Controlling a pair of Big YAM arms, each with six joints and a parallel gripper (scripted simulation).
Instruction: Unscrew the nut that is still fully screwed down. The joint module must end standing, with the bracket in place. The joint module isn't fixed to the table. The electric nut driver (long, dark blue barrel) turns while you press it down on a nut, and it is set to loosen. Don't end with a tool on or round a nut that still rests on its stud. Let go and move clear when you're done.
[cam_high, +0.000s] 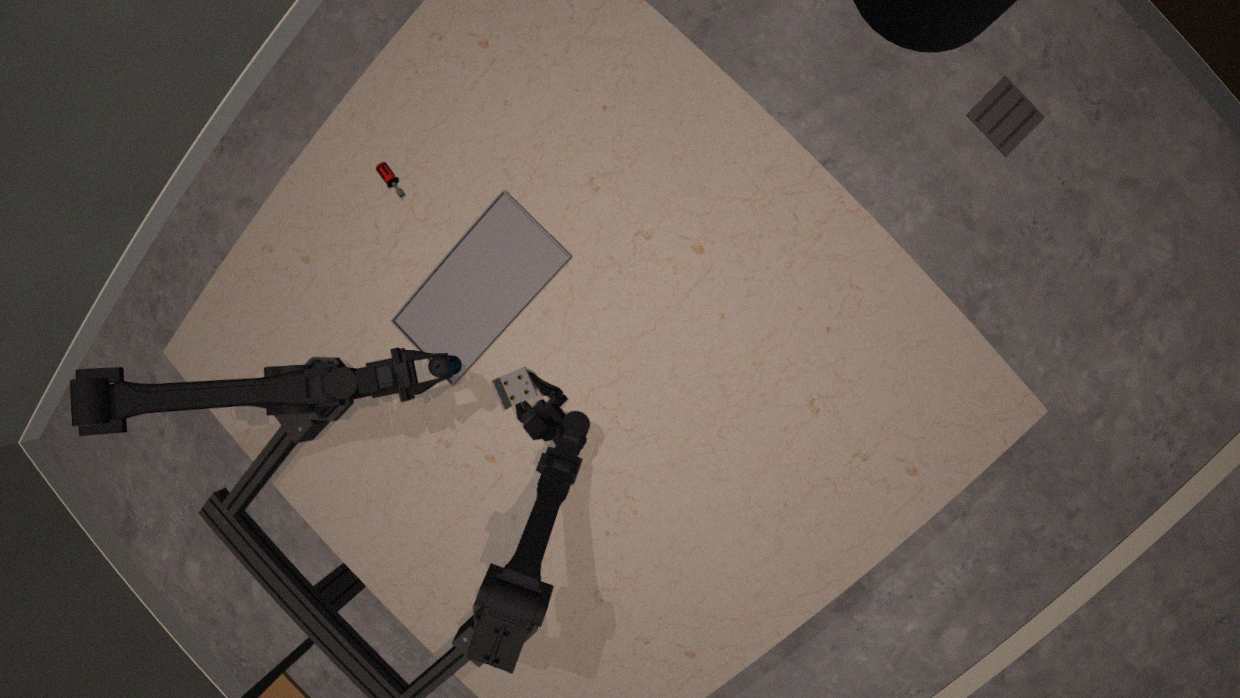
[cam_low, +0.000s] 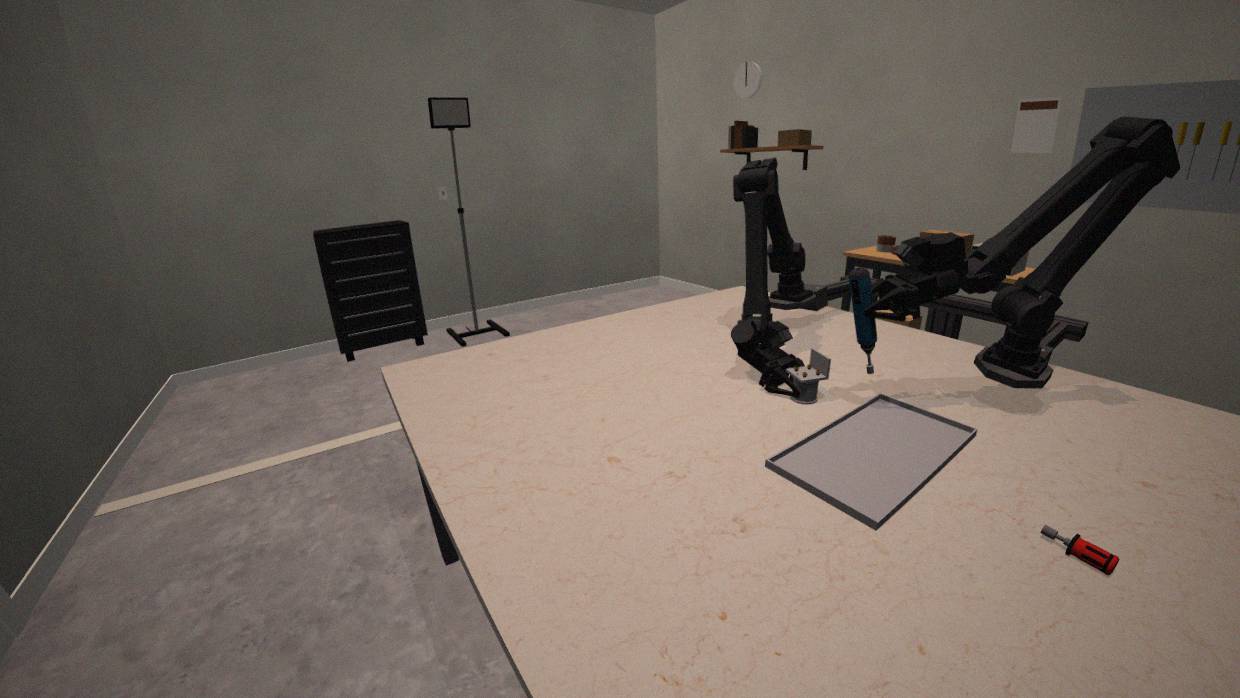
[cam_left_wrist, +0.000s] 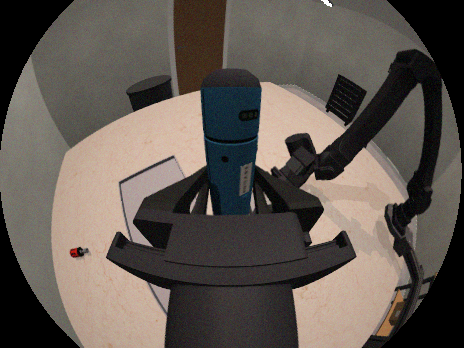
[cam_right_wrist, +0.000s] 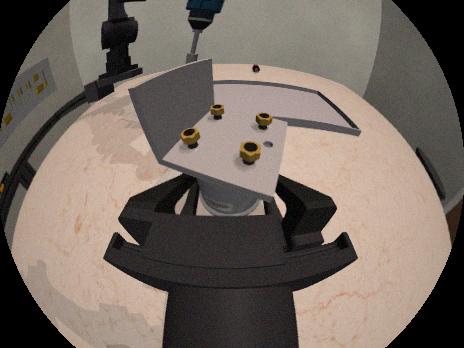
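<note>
Now: the joint module 10 mm above my right hand. The rest, counted from my right hand: flat grey tray: 50 mm ahead, 240 mm to the left, 20 mm below; red-handled screwdriver: 50 mm ahead, 580 mm to the left, 10 mm below; grey bracket: 50 mm above.
</note>
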